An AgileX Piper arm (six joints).
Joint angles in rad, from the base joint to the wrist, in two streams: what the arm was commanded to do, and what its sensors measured. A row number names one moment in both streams.
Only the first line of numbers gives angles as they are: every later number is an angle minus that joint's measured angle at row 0.
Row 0, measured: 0.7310 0.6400 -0.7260 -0.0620 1.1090 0.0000
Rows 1 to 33, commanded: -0.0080 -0.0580 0.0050 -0.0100 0.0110 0.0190; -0.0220 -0.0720 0.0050 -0.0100 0.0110 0.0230; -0.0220 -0.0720 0.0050 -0.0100 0.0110 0.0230; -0.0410 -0.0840 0.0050 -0.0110 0.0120 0.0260; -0.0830 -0.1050 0.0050 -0.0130 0.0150 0.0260; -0.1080 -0.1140 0.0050 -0.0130 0.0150 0.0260; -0.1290 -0.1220 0.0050 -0.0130 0.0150 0.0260; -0.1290 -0.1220 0.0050 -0.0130 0.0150 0.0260; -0.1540 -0.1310 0.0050 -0.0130 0.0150 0.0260; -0.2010 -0.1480 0.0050 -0.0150 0.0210 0.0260; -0.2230 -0.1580 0.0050 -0.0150 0.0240 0.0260; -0.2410 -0.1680 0.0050 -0.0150 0.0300 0.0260; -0.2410 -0.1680 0.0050 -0.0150 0.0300 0.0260; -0.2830 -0.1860 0.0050 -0.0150 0.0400 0.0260; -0.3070 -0.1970 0.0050 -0.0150 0.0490 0.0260; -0.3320 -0.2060 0.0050 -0.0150 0.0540 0.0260; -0.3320 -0.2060 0.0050 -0.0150 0.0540 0.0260; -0.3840 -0.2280 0.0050 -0.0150 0.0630 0.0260; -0.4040 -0.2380 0.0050 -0.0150 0.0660 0.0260; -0.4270 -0.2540 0.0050 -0.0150 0.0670 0.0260; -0.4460 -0.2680 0.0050 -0.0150 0.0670 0.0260; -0.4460 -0.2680 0.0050 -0.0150 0.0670 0.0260; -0.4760 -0.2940 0.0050 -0.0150 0.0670 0.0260; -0.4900 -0.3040 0.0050 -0.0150 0.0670 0.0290; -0.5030 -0.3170 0.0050 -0.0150 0.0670 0.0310; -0.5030 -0.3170 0.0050 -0.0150 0.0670 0.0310; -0.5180 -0.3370 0.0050 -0.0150 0.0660 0.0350; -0.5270 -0.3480 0.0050 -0.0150 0.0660 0.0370; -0.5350 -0.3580 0.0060 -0.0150 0.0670 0.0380; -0.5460 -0.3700 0.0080 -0.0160 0.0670 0.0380; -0.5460 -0.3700 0.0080 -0.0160 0.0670 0.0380; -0.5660 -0.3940 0.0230 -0.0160 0.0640 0.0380; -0.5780 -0.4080 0.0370 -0.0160 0.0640 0.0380
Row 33, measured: -0.5490 -0.3710 0.0120 -0.0110 0.0580 0.0290
